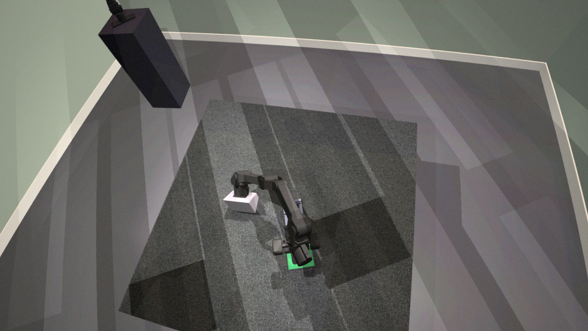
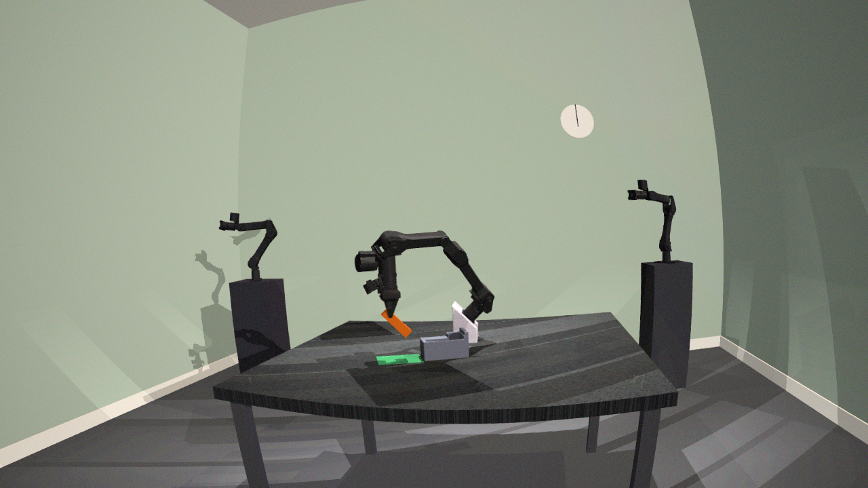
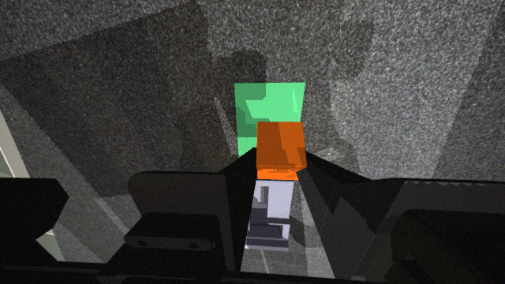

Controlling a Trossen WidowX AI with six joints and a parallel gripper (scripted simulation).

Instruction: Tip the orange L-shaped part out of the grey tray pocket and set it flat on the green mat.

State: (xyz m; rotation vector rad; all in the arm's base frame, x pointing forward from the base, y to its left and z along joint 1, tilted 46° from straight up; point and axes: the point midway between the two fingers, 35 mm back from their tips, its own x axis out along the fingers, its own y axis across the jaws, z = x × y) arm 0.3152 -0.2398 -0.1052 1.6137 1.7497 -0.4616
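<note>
Right now the green mat is 10 mm behind my gripper tip, 20 mm to the left of it and 160 mm below it. Also, from my gripper tip: orange L-shaped part: 20 mm behind, 30 mm to the left, 30 mm below.
</note>
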